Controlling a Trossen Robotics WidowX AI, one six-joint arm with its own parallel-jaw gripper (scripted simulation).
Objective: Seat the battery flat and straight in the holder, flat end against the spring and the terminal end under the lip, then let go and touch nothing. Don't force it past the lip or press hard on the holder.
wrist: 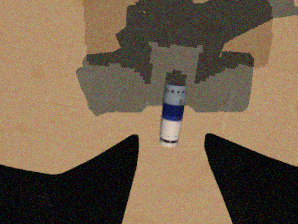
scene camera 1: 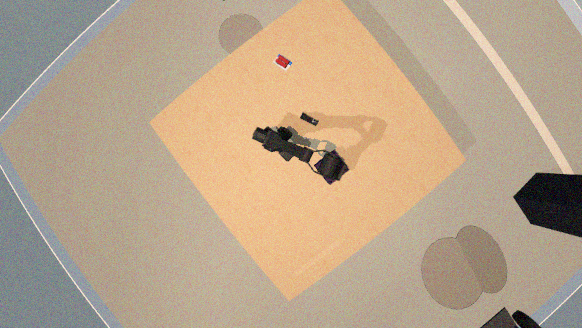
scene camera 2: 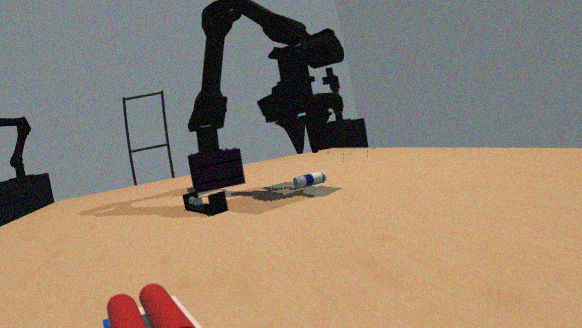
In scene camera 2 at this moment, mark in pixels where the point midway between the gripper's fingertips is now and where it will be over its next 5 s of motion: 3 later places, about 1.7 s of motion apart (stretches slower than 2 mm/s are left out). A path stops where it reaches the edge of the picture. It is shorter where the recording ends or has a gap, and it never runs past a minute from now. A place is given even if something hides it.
My gripper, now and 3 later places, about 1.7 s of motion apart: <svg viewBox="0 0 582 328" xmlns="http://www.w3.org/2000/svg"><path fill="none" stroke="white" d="M307 153L310 183L197 164L206 195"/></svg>
